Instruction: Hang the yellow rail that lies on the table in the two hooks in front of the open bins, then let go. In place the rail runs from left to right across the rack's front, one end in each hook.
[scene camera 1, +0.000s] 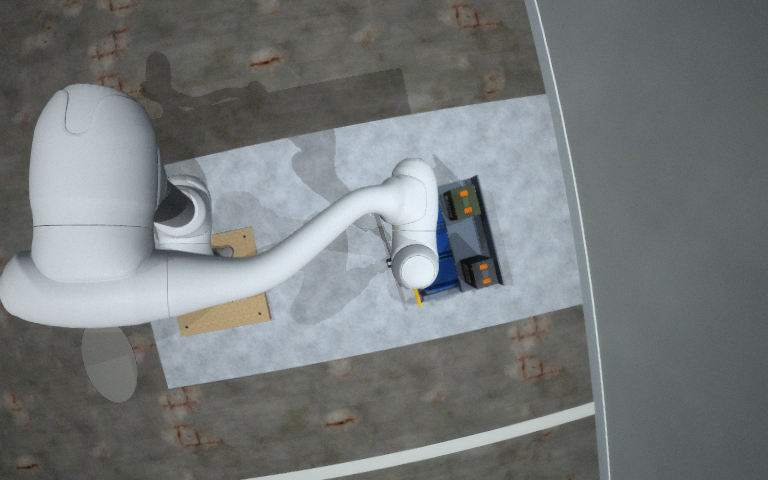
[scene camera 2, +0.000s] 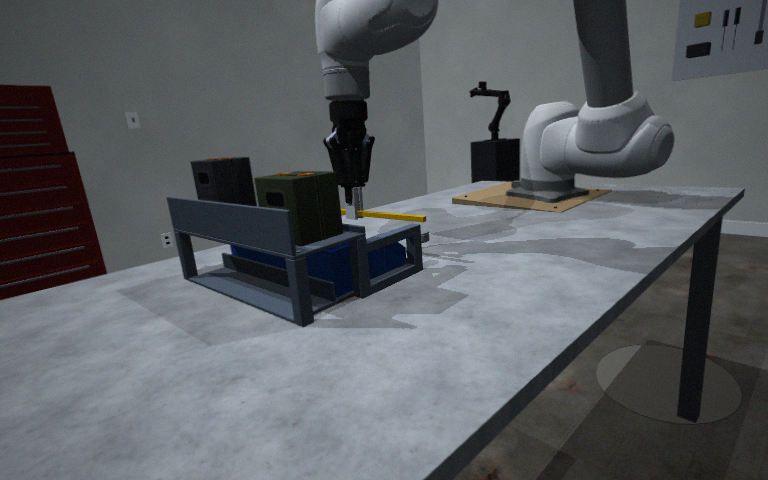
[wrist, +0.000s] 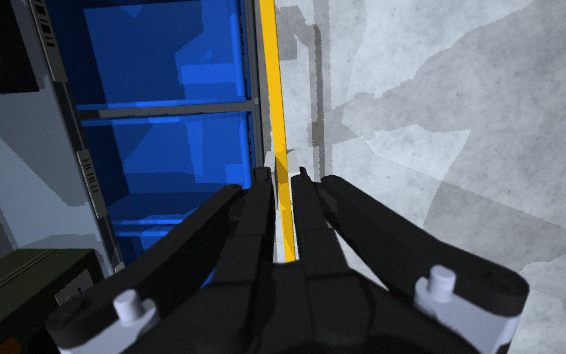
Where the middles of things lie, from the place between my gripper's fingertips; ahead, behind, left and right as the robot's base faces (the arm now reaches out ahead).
Now: the dark grey box [scene camera 2: 228, 180] 240 mm ahead of my hand, 50 mm to the right of it and 90 mm above it. Round my hand: green box [scene camera 2: 312, 197] (180 mm ahead, 170 mm to the left, 80 mm above).
